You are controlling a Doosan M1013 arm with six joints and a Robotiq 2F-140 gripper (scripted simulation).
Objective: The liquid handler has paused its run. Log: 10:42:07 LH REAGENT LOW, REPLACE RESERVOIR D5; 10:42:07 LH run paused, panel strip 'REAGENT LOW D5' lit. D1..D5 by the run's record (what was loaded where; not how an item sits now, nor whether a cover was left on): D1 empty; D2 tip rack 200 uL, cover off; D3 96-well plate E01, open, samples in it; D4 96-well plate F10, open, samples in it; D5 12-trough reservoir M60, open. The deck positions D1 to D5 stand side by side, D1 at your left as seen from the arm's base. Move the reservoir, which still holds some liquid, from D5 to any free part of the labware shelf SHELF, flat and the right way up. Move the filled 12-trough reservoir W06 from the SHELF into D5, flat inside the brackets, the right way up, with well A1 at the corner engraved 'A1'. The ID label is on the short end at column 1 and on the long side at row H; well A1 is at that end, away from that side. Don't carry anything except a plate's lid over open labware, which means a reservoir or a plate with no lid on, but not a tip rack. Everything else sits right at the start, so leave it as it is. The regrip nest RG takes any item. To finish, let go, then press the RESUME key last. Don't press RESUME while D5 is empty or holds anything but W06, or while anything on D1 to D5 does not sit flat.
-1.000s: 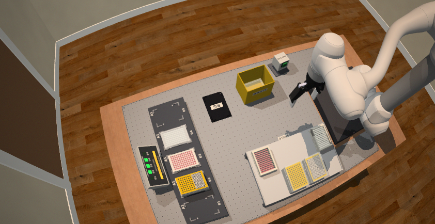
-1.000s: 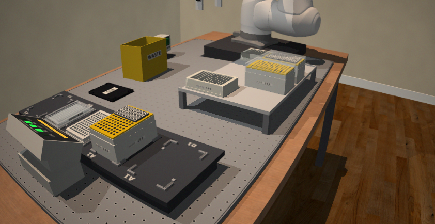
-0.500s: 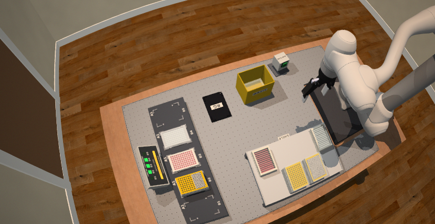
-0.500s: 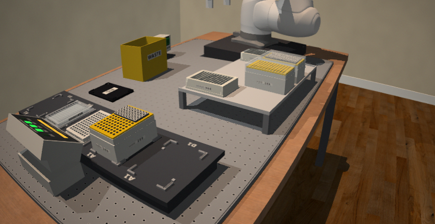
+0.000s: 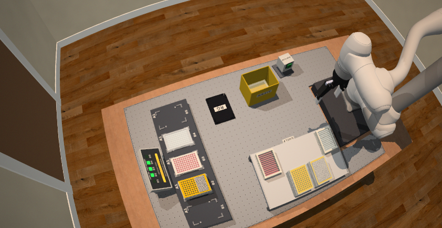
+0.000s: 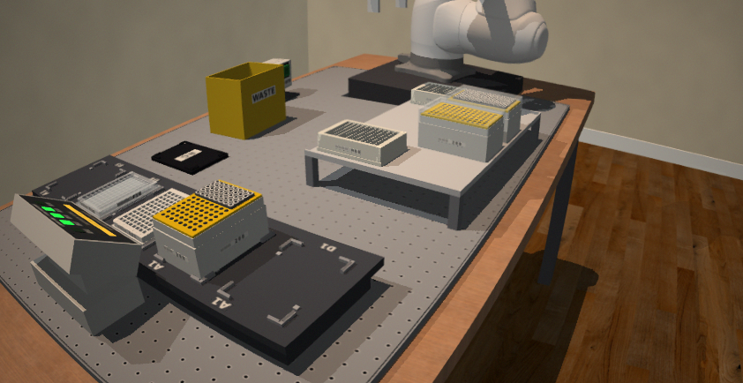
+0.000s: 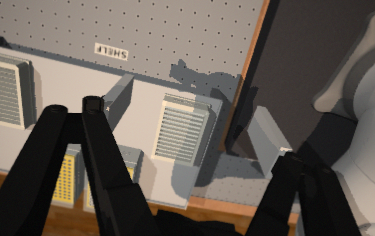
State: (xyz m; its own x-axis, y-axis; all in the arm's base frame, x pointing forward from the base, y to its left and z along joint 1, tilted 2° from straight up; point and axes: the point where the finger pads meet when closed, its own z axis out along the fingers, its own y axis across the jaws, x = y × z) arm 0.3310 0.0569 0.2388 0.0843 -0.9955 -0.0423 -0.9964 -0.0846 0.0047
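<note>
My gripper is now 2 cm past the pale 12-trough reservoir, 14 cm to the right of it and 21 cm above it. Round my hand: white shelf 14 cm ahead, 22 cm to the left, 22 cm below; then shelf label 15 cm ahead, 6 cm to the left, 28 cm below; then resume key box 3 cm ahead, 32 cm to the right, 22 cm below.
</note>
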